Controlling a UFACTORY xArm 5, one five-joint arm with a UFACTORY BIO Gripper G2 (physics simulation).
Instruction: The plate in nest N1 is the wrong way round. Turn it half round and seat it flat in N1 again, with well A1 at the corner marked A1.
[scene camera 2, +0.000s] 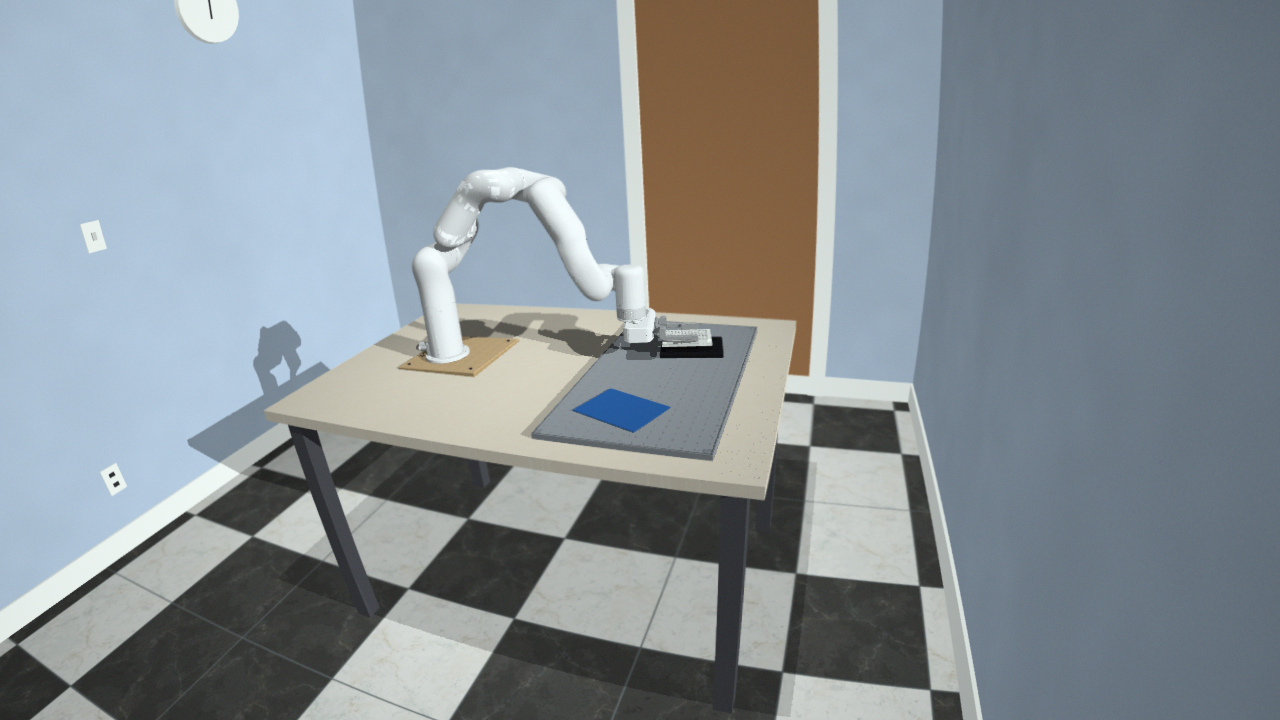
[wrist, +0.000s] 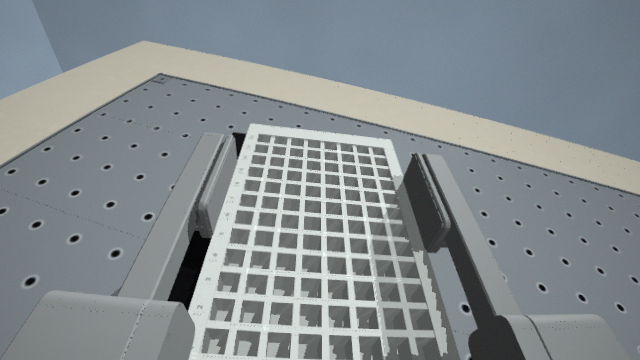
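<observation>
There's a black nest (wrist: 185, 283) here, and a white well plate (wrist: 316, 244) too. You'd also see my gripper (wrist: 324, 157) in that same wrist view, and scene camera 2 shows my gripper (scene camera 2: 697, 332) as well.
</observation>
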